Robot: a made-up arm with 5 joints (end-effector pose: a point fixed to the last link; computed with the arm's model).
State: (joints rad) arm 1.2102 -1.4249 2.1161 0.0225 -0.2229
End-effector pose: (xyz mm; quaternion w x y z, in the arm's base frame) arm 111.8 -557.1 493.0 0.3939 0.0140 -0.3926 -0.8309
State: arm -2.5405 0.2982 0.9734 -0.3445 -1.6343
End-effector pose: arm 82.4 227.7 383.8 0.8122 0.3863 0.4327 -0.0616
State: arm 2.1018 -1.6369 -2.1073 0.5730 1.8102
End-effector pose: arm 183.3 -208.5 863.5 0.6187 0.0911 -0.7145 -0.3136
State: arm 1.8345 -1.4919 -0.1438 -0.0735 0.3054
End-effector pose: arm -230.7 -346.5 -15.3 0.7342 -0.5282 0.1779 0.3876
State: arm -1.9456 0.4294 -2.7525 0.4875 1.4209
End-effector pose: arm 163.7 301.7 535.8 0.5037 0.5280 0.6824 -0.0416
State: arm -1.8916 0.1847 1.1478 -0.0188 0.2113
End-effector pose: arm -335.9 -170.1 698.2 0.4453 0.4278 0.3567 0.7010
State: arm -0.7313 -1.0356 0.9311 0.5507 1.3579
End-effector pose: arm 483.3 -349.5 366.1 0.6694 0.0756 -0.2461 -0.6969
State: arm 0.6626 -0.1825 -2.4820 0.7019 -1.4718
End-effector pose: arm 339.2 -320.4 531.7 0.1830 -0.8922 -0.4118 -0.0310
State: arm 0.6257 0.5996 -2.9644 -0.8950 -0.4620
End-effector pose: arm -44.9 -546.4 316.6 0.3786 -0.7945 0.2809 0.3829
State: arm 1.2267 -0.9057 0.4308 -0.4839 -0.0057
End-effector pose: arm 341.4 -24.1 206.6 0.8129 -0.3516 -0.4622 -0.0444
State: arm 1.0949 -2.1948 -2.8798 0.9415 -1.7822
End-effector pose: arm -130.8 -211.9 41.6 0.6800 -0.5465 -0.0035 0.4888
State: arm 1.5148 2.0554 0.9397 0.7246 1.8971
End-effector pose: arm -71.6 291.0 226.9 0.1418 0.2330 0.7991 -0.5358
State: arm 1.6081 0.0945 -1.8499 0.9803 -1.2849
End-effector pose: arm 335.9 -63.6 639.3 0.2089 -0.5849 -0.7761 -0.1092
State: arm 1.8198 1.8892 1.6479 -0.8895 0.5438
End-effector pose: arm -427.6 -325.8 647.3 0.1416 -0.7199 0.6779 0.0461
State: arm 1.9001 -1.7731 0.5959 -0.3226 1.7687
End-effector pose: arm -457.5 -443.0 175.0 0.4921 -0.3711 0.3611 0.6998
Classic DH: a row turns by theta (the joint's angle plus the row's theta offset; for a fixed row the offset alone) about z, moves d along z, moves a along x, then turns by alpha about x. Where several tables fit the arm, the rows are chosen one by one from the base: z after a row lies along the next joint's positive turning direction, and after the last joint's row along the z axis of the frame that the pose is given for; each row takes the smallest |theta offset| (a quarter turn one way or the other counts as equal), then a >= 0, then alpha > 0; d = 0 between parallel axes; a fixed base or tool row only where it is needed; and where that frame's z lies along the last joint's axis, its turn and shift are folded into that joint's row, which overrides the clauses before.
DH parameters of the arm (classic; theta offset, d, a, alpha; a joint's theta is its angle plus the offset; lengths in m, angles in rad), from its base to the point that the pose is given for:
base (fixed): 0.5105 0.6683 -0.0471 -0.5483
joint 1: 1.4631 -0.2342 0.073 -1.3858
joint 2: 1.3344 -0.038 0.0638 -1.2161
joint 3: -0.3505 0.0962 -0.0012 -1.402
joint 4: 0.3147 0.0636 0.0332 -1.856
joint 5: 0.764 0 -0.3722 0
tool (fixed): 2.1066 -0.2012 0 0

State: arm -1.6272 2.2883 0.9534 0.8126 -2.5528
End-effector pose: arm -310.3 -154.1 699.0 0.1629 -0.4705 0.8659 0.0483
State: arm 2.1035 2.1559 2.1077 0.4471 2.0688
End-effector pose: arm -446.9 -247.5 327.0 0.3739 -0.5088 0.6947 -0.3445
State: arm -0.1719 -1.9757 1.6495 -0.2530 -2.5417
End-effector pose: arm -102.8 318.2 139.6 0.9127 0.0385 0.1345 0.3839
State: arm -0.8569 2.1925 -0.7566 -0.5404 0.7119
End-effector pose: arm -0.7 -204.0 1011.8 0.3644 0.8939 -0.2402 0.1019
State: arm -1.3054 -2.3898 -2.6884 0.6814 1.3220
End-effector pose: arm -281.4 119.7 311.5 0.6185 0.0639 0.0301 0.7826
